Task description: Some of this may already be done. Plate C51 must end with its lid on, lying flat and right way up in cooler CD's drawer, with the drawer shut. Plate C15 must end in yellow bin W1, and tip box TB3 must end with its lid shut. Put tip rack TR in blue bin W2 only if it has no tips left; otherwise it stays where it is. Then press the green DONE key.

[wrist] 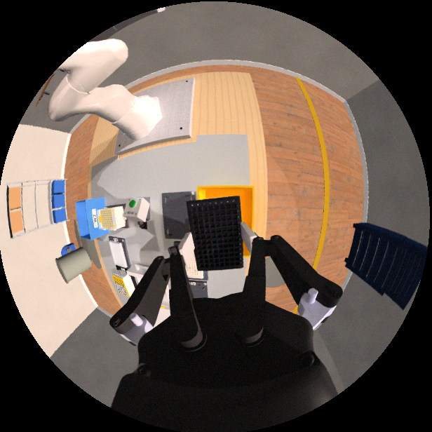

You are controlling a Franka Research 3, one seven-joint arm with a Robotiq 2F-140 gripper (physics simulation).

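Note:
My gripper [216, 235] is shut on a black well plate [216, 232], held by its long sides high above the table; no code shows on it. The plate overlaps part of the yellow bin [252, 212] in view. A pale plate [196, 272] shows partly behind the left finger. The tip rack [111, 218], with yellow tips showing, stands beside the blue bin [90, 206]. The green key [132, 203] is on a grey box. A tip box [120, 283] with yellow tips is at lower left; its lid state is unclear. The white cooler and drawer are largely hidden by the gripper.
A dark empty nest [176, 215] lies left of the yellow bin. A white flat piece [119, 251] lies on a dark holder at left. The robot's white arm base [145, 117] stands at the back on a metal plate [175, 110]. A dark blue chair [387, 260] is off the table at right.

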